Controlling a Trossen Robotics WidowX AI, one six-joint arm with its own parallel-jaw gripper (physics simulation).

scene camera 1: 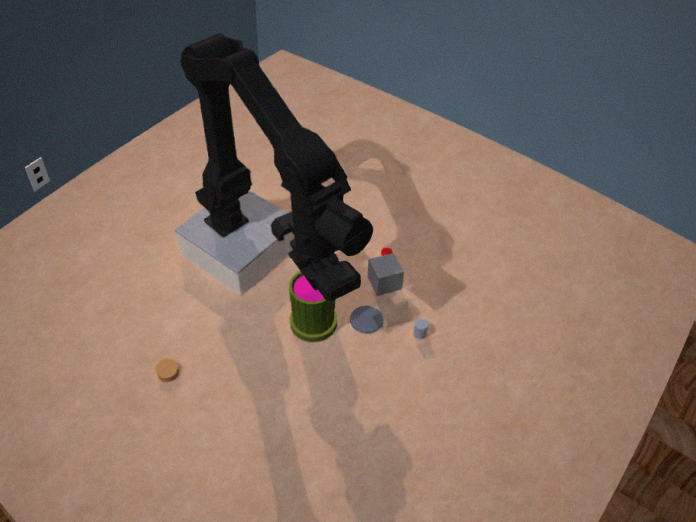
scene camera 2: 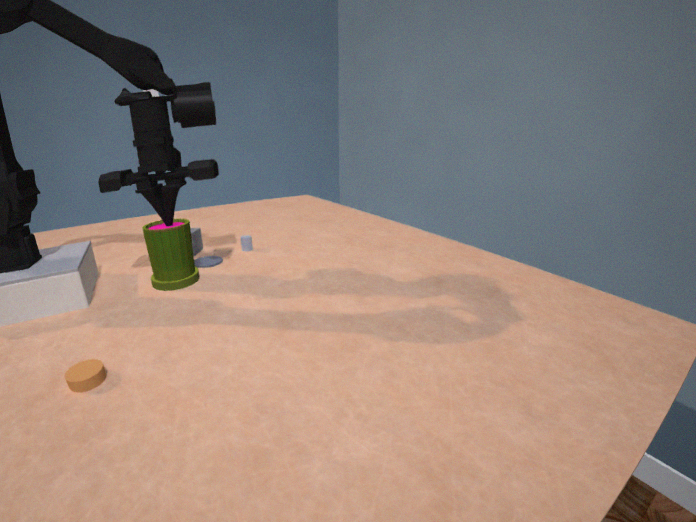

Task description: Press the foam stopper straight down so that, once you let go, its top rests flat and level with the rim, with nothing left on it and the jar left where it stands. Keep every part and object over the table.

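The green ribbed jar [scene camera 1: 313, 317] [scene camera 2: 170, 252] stands upright on the table. The magenta foam stopper [scene camera 1: 306, 288] [scene camera 2: 160, 227] sits inside its mouth, with its top close to the rim; the arm covers part of it in scene camera 1, and the near rim hides its edge in scene camera 2. My gripper [scene camera 2: 169, 224] is shut and empty and points down, its closed fingertips at the stopper's top, seemingly touching it, near the middle. In scene camera 1 the fingertips are hidden behind the gripper body.
Beside the jar are a grey cube [scene camera 1: 385, 274] [scene camera 2: 196, 241], a flat blue-grey disc [scene camera 1: 366, 319] [scene camera 2: 208, 261], a small light-blue cylinder [scene camera 1: 421, 329] [scene camera 2: 246, 243] and a red piece [scene camera 1: 386, 251]. An orange disc [scene camera 1: 166, 369] [scene camera 2: 85, 375] lies farther off. The arm's base block [scene camera 1: 210, 268] [scene camera 2: 47, 297] is near the jar.
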